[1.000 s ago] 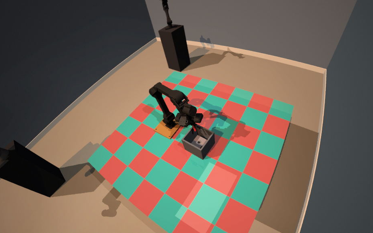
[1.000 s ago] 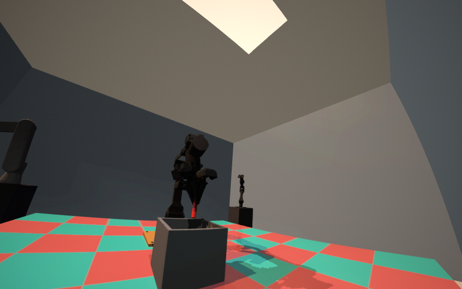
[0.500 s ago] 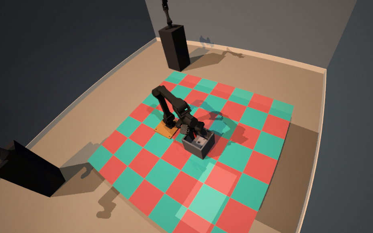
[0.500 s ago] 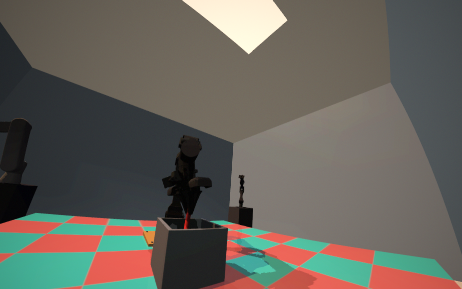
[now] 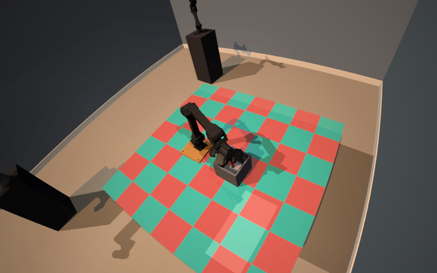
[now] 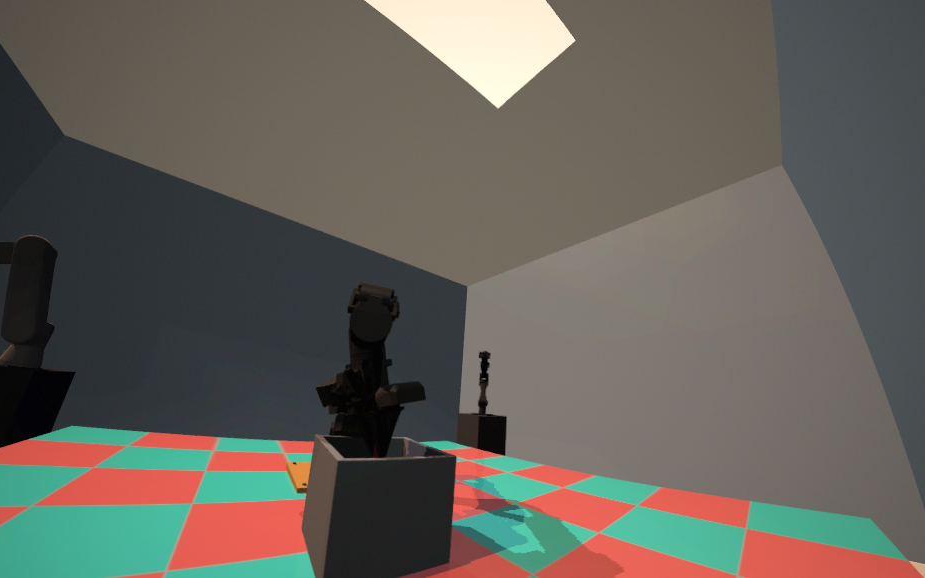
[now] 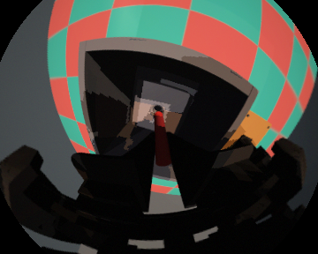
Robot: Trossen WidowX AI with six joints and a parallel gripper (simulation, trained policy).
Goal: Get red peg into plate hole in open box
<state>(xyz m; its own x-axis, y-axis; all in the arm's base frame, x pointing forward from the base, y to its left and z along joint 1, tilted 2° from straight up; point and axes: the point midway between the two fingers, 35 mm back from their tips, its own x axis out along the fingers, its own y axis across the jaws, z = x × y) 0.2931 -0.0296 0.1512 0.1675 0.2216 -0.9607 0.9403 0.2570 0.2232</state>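
Now: gripper tip right at the red peg. The rest, counted from my gripper tip: light grey plate (70 mm below, 10 mm ahead).
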